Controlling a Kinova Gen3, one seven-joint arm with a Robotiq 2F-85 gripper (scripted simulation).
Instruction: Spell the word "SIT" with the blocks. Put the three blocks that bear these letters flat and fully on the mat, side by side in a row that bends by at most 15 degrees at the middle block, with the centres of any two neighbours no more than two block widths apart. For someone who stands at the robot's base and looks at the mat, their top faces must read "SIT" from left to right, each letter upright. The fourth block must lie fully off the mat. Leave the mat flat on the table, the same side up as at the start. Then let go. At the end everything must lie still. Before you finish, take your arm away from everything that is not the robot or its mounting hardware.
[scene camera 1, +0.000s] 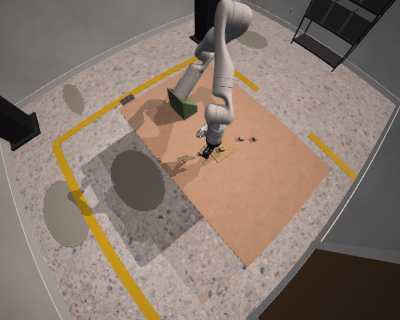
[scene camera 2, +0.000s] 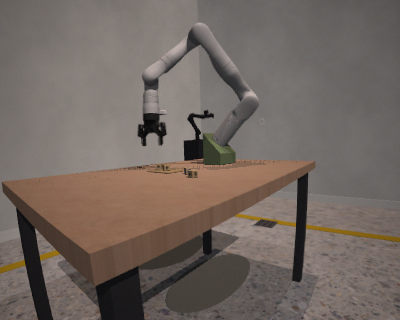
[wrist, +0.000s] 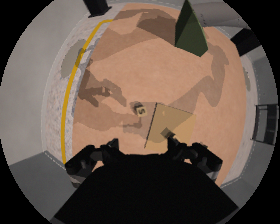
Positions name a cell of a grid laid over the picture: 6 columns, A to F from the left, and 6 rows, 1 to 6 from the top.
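The gripper (wrist: D4) appears in the wrist view, and so does a tan mat (wrist: D4).
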